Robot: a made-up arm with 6 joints.
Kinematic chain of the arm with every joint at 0, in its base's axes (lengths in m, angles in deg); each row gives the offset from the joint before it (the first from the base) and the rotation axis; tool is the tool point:
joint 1: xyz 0 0 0.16 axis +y
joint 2: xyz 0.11 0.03 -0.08 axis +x
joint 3: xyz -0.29 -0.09 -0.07 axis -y
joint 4: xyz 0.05 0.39 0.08 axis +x
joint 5: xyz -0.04 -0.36 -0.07 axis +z
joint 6: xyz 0.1 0 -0.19 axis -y
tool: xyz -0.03 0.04 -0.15
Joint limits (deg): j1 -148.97..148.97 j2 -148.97..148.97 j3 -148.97..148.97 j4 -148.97..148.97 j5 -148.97..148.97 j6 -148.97..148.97
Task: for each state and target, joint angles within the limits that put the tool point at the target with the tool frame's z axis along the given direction. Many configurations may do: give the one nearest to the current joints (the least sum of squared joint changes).
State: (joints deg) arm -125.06 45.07 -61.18 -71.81 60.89 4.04
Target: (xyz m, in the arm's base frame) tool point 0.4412 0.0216 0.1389 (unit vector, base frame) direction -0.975 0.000 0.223
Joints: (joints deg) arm -139.72 29.38 -74.49 -25.11 53.88 14.63
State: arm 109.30 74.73 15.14 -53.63 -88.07 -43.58
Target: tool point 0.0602 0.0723 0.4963 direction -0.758 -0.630 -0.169
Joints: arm 147.86 41.99 -47.01 -20.12 -68.45 -64.68
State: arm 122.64 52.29 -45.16 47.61 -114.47 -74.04
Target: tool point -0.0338 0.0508 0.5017 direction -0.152 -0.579 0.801
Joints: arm 136.08 16.72 -39.83 6.79 -92.13 -124.50
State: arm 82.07 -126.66 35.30 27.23 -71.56 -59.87
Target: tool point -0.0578 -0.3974 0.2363 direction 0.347 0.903 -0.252
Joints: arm 84.42 -105.65 11.15 15.52 -38.43 -33.36
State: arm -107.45 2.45 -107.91 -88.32 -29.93 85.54
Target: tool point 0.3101 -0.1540 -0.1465 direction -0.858 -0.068 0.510
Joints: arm -62.92 -17.97 -115.74 -47.68 -0.32 120.48
